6 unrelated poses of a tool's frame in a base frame.
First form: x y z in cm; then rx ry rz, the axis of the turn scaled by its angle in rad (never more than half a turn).
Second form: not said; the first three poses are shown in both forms.
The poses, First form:
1: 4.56 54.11 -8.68 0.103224 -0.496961 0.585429
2: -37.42 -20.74 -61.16 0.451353 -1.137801 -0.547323
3: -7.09 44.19 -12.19 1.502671 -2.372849 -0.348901
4: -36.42 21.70 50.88 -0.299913 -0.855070 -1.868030
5: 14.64 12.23 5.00 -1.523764 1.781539 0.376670
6: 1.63 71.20 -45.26 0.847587 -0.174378 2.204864
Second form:
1: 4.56 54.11 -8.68 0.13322 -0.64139 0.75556 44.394
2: -37.42 -20.74 -61.16 0.33662 -0.84857 -0.40819 76.825
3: -7.09 44.19 -12.19 0.53094 -0.83840 -0.12328 162.160
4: -36.42 21.70 50.88 -0.14445 -0.41184 -0.89973 118.958
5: 14.64 12.23 5.00 -0.64176 0.75032 0.15864 136.041
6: 1.63 71.20 -45.26 0.35784 -0.07362 0.93087 135.710
